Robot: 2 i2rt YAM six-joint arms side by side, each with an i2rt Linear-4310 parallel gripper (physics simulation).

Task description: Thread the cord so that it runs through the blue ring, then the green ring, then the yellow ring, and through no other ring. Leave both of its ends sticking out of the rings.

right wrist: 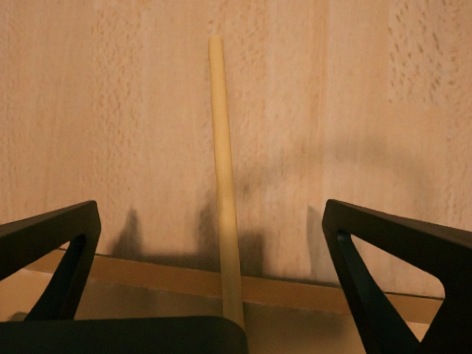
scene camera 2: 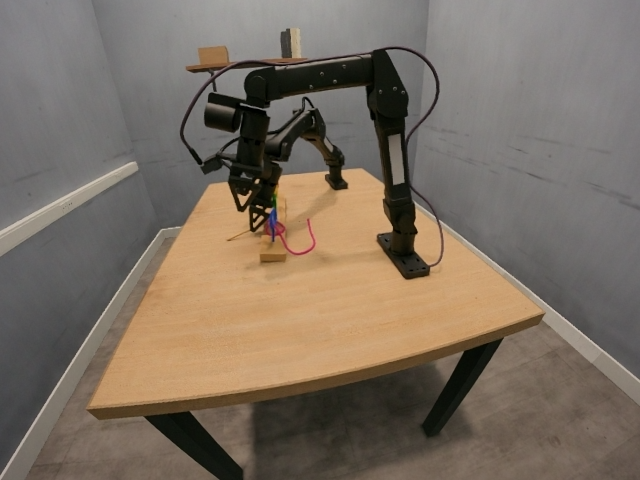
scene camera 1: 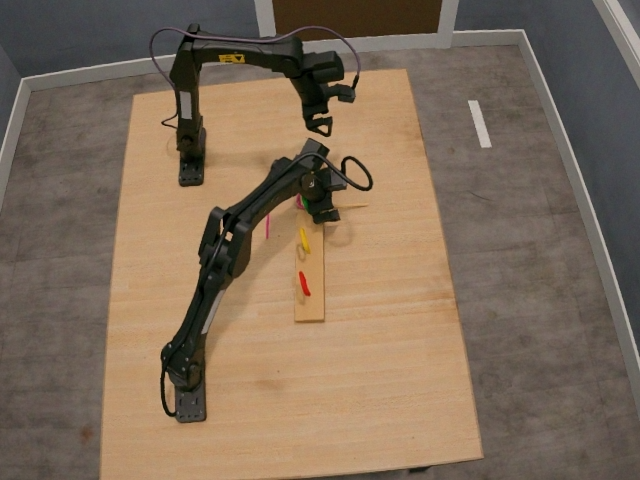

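Observation:
The cord's magenta part [scene camera 1: 267,225] [scene camera 2: 298,253] curves over the table and coils near the blue ring [scene camera 2: 272,219]. Its tan part [scene camera 1: 356,205] [scene camera 2: 237,236] [right wrist: 224,165] sticks out on the other side of the board. Which rings it passes through is hidden. The green ring [scene camera 1: 305,203] [scene camera 2: 275,200] is partly covered by the right arm; the yellow ring [scene camera 1: 305,240] stands further along. My right gripper [scene camera 1: 326,216] [right wrist: 215,213] is open above the board's edge; the tan part shows between its spread fingers, ungripped. My left gripper [scene camera 1: 319,126] [scene camera 2: 244,198] is open and empty, above the table.
A red ring [scene camera 1: 304,283] stands near the lower end of the wooden board [scene camera 1: 310,312] [scene camera 2: 272,255] in scene camera 1. The right forearm [scene camera 1: 268,198] reaches over the table close to the rings. The left arm [scene camera 1: 242,51] [scene camera 2: 325,75] arches above the table [scene camera 1: 361,372] [scene camera 2: 330,330].

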